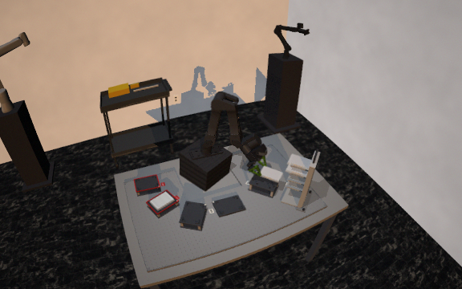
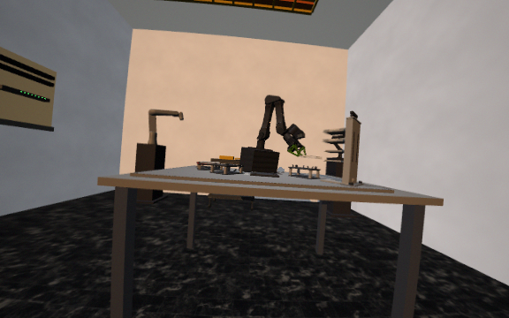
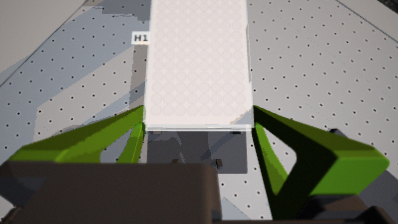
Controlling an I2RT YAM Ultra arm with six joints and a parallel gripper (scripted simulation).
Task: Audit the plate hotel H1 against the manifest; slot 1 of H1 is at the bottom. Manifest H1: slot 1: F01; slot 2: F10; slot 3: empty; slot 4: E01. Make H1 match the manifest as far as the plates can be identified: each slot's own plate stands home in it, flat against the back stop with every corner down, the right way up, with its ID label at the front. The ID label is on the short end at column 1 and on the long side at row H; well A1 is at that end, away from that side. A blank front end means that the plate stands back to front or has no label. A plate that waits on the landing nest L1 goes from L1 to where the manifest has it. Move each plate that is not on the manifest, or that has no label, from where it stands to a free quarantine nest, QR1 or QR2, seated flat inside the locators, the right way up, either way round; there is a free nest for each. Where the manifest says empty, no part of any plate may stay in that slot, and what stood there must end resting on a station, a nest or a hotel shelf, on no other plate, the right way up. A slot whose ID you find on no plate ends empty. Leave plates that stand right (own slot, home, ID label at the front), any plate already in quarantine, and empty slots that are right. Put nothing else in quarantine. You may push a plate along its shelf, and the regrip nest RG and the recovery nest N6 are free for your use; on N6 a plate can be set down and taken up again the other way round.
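Right now my hand is 40 mm short of the white plate, 30 mm to the right of it and 10 mm above it. The rest, counted from my hand: A1 mark (80 mm below, 80 mm behind, 10 mm to the left); dark regrip nest (80 mm below, 20 mm to the left, 20 mm ahead); RG tag (140 mm below, 70 mm behind, 50 mm to the right).
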